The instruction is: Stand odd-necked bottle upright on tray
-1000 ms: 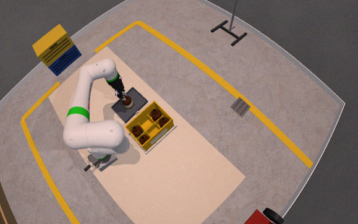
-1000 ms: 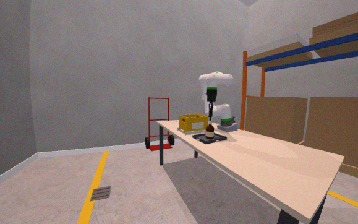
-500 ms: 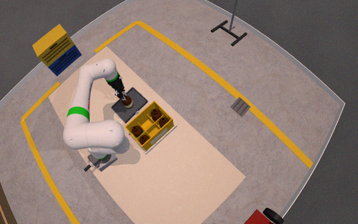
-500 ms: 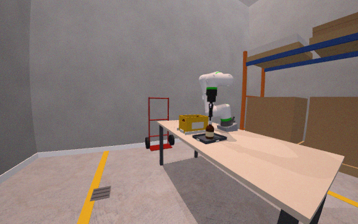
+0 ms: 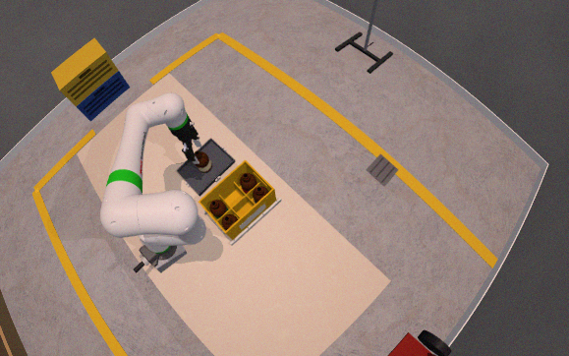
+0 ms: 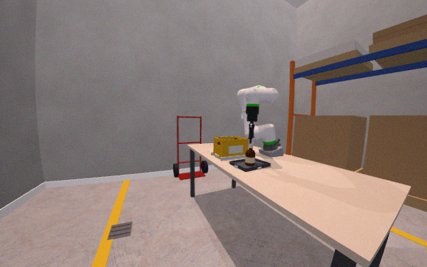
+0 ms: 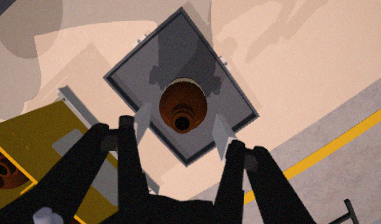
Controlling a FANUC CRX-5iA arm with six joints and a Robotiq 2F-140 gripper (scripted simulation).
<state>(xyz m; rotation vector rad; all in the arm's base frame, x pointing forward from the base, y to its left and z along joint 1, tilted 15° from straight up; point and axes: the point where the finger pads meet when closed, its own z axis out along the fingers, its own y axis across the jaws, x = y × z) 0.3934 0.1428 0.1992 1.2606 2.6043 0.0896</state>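
My gripper is now 90 mm above the brown bottle. Round my hand: yellow crate: 40 mm behind, 290 mm to the right, 90 mm below; dark tray: 160 mm below.
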